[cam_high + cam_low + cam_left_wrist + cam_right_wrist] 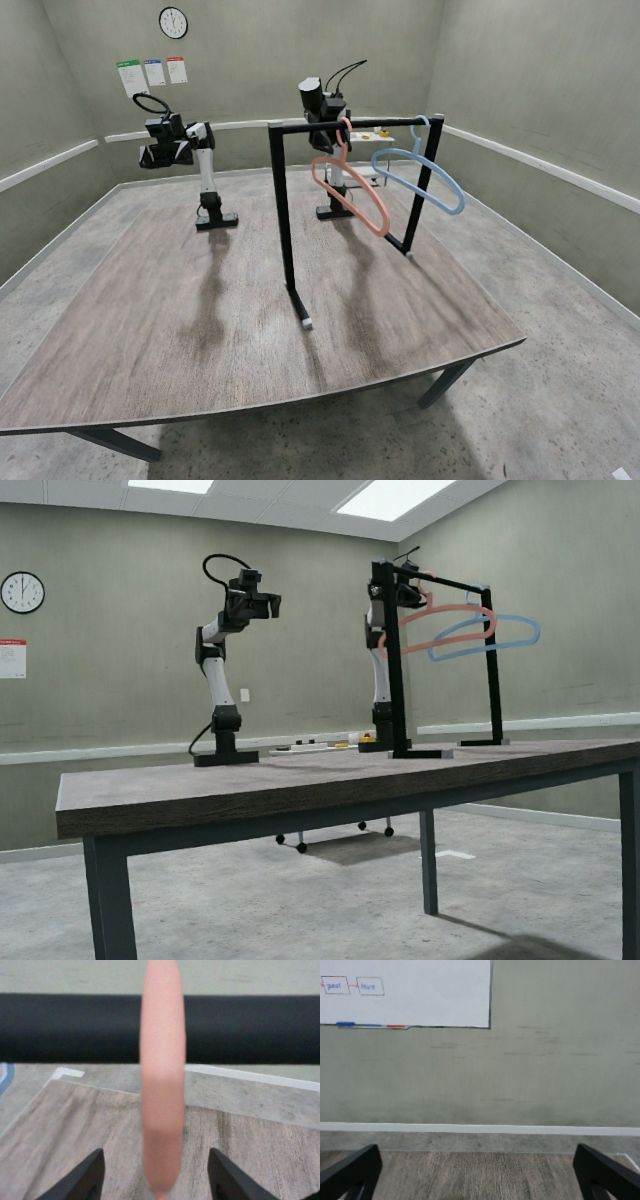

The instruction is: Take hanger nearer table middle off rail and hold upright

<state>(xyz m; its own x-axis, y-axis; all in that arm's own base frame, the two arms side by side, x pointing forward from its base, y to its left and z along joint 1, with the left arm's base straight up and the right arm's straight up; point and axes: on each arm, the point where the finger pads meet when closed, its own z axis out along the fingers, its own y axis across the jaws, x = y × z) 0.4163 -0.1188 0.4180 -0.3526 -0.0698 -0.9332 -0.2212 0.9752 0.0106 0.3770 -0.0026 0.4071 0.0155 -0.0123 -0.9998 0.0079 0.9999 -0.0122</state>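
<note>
My left gripper is now 2 cm short of the pink hanger and 3 cm above it. Round my left hand: blue hanger 5 cm behind, 24 cm to the left, 3 cm below; black rack 1 cm behind, 8 cm to the left, 18 cm below.
</note>
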